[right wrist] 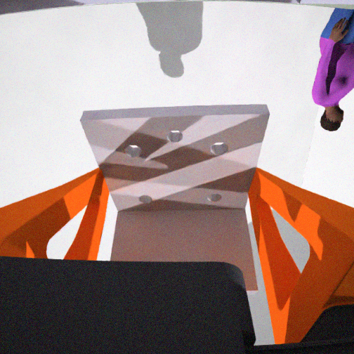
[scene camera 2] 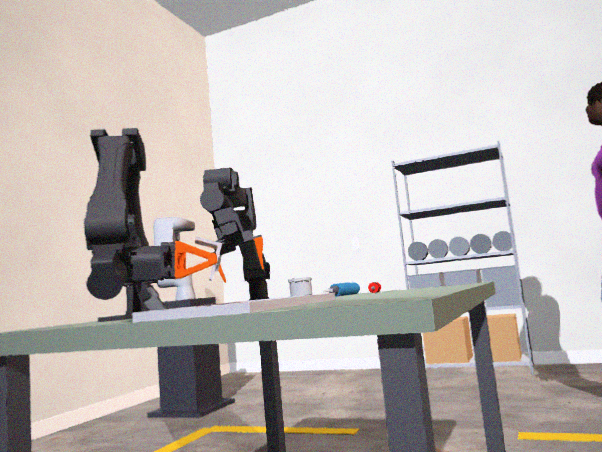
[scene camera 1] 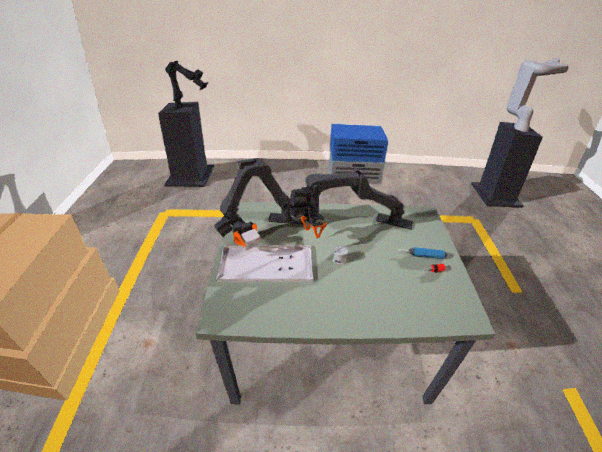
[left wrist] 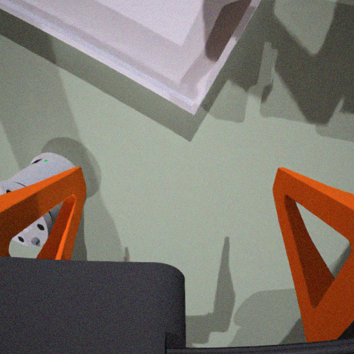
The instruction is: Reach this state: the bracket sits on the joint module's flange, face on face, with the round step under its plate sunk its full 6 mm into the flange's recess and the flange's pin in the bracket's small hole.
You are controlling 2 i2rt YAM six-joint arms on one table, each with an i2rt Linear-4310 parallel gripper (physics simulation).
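Places are measured from the left arm's base along level axes (x ahead, y left, z up), in millimetres.
Pixels of known places: left gripper, fingertip midpoint: (scene camera 2: 244,275) (scene camera 1: 312,234); right gripper, fingertip midpoint: (scene camera 2: 216,259) (scene camera 1: 252,242); left arm's base at its link origin: (scene camera 1: 394,222); right arm's base at its link origin: (scene camera 1: 287,219).
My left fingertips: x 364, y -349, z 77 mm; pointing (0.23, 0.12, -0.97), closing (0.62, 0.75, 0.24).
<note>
Ahead of a thing's pixels: the offset from my left fingertips to its top centre. "*": to the spot under its first point.
My right gripper (scene camera 1: 244,234) is shut on the grey L-shaped bracket {dz +66, dx +179, dy -236 mm} (scene camera 1: 251,235) and holds it in the air above the back left corner of the tray. In the right wrist view the bracket (right wrist: 177,168) sits between the orange fingers with its holed plate facing the camera. The joint module {dz -13, dx +38, dy +153 mm} (scene camera 1: 340,254), a short grey cylinder, stands on the table right of the tray; the left wrist view shows it (left wrist: 35,207) behind the left finger, with bolt holes in its flange. My left gripper (scene camera 1: 313,226) is open and empty, hovering behind the module.
A shallow white tray {dz -61, dx +198, dy -154 mm} (scene camera 1: 267,262) with a few small black screws lies at the table's left. A blue-handled tool {* dz -42, dx -135, dy +545 mm} (scene camera 1: 427,252) and a small red part {dz -43, dx -56, dy +591 mm} (scene camera 1: 437,267) lie at the right. A person in purple stands at the right edge of the scene camera 2 view (scene camera 2: 595,145).
</note>
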